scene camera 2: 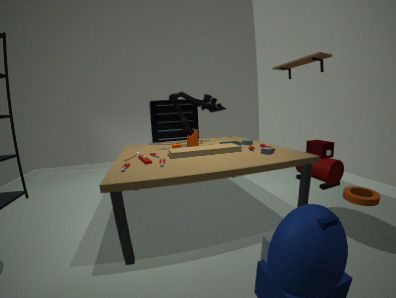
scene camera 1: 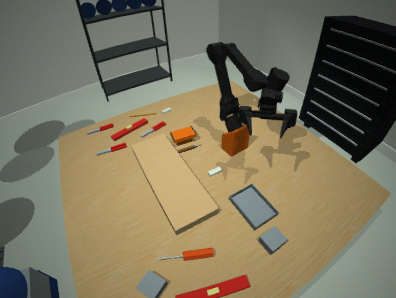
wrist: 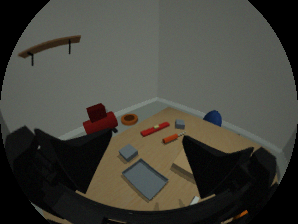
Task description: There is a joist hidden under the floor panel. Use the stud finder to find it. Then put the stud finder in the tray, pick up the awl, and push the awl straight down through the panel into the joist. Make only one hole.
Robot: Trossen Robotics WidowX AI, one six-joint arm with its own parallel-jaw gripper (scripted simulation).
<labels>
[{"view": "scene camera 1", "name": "gripper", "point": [265, 136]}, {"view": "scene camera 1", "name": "grey tray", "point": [253, 206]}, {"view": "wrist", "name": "gripper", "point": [148, 136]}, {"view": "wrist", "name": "grey tray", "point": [144, 177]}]
</labels>
